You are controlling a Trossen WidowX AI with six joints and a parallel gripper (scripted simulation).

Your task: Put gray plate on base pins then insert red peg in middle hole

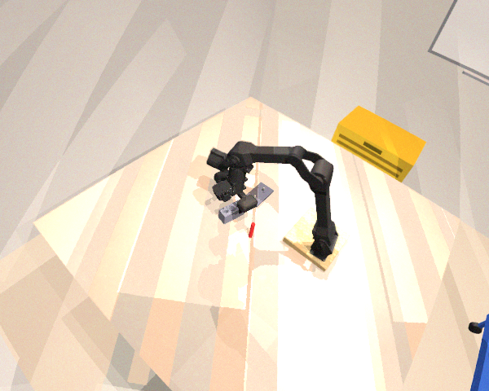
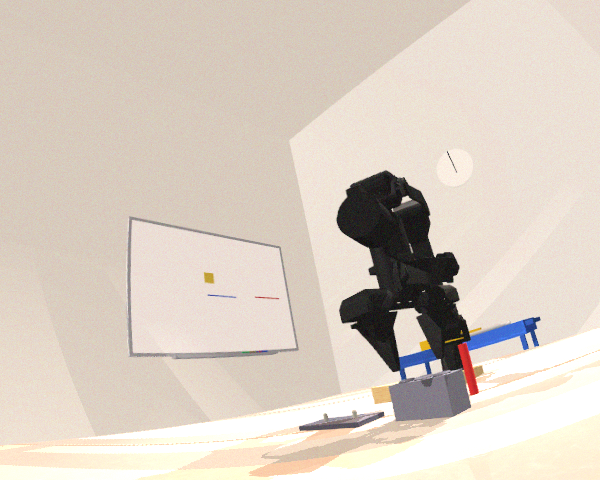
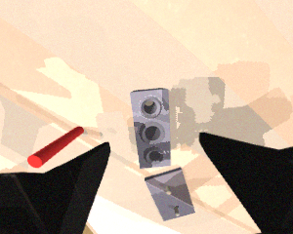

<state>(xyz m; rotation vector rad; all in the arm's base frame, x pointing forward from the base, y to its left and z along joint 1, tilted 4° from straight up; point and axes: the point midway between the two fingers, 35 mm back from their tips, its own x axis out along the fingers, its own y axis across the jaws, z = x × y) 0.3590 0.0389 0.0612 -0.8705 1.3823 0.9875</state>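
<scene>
The gray plate is 3 cm below my gripper tip. The rest, counted from my gripper tip: dark base (16 cm to the right, 6 cm below, 3 cm behind); red peg (11 cm behind, 4 cm to the left, 3 cm below).
</scene>
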